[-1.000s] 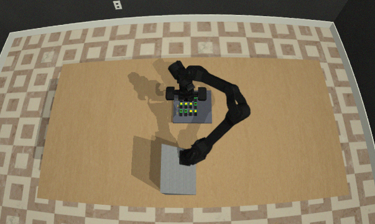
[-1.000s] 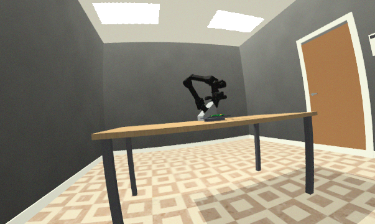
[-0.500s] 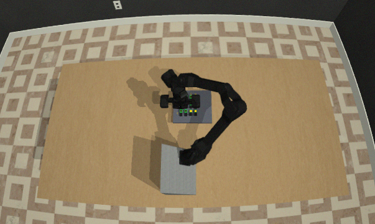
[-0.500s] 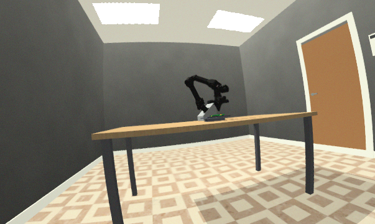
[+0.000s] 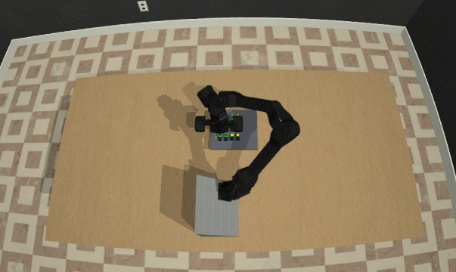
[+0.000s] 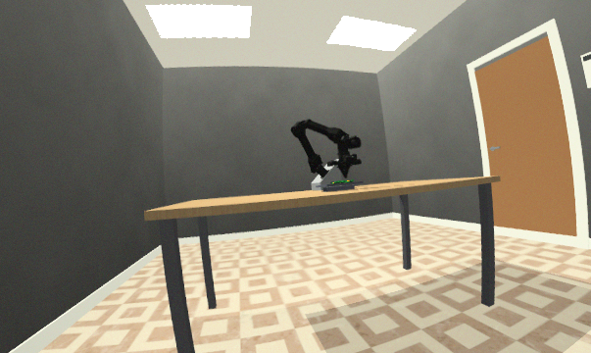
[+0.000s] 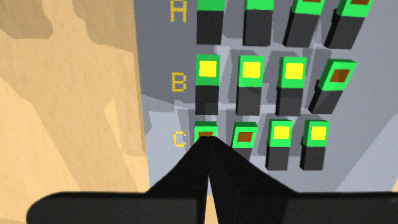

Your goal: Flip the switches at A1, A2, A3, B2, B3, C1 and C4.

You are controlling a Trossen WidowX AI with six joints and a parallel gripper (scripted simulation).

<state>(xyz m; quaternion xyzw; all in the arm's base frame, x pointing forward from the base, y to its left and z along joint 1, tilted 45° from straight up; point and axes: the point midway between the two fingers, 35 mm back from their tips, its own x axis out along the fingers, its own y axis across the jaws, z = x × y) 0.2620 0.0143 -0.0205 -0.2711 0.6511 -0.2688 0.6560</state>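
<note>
The switch C1 is 10 mm behind my hand and 50 mm below it. From my hand the other things lie so: switch B1 (30 mm ahead, 50 mm below); switch C2 (10 mm behind, 20 mm to the right, 50 mm below); switch B2 (30 mm ahead, 20 mm to the right, 50 mm below).
</note>
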